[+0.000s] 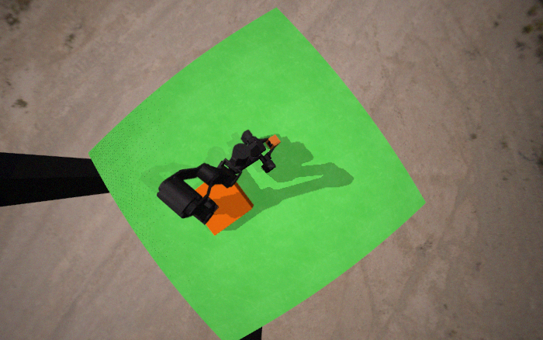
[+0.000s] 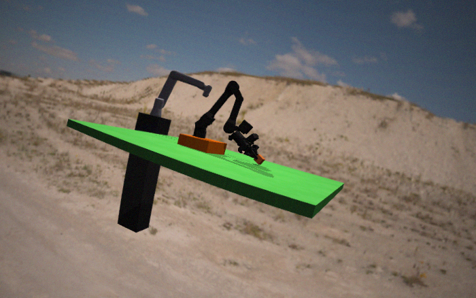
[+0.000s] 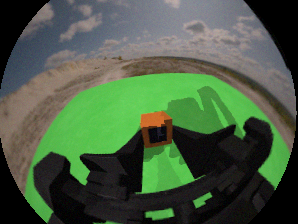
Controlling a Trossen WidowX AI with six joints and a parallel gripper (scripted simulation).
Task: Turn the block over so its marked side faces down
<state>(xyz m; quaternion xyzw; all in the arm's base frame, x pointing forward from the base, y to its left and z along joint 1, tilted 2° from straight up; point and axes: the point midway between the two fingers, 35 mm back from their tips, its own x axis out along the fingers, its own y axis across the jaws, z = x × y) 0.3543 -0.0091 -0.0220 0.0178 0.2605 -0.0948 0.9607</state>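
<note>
Right now my gripper tip is right at the block.
</note>
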